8 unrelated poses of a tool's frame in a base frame.
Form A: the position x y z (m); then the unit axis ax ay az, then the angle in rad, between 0 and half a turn.
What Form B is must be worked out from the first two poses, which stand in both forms.
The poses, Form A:
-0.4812 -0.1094 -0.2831 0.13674 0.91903 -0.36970 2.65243
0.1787 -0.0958 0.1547 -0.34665 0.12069 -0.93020 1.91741
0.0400 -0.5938 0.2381 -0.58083 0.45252 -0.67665 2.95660
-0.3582 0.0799 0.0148 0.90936 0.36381 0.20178 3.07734
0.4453 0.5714 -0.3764 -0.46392 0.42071 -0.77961 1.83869
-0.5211 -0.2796 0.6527 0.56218 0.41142 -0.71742 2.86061
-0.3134 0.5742 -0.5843 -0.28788 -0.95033 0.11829 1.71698
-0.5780 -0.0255 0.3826 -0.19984 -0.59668 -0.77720 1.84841
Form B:
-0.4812 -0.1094 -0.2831 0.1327 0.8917 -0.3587 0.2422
0.1787 -0.0958 0.1547 -0.2837 0.0988 -0.7613 0.5746
0.0400 -0.5938 0.2381 -0.5783 0.4506 -0.6738 0.0924
-0.3582 0.0799 0.0148 0.9089 0.3636 0.2017 0.0321
0.4453 0.5714 -0.3764 -0.3689 0.3345 -0.6199 0.6063
-0.5211 -0.2796 0.6527 0.5566 0.4074 -0.7103 0.1400
-0.3134 0.5742 -0.5843 -0.2179 -0.7193 0.0895 0.6536
-0.5780 -0.0255 0.3826 -0.1595 -0.4762 -0.6203 0.6025

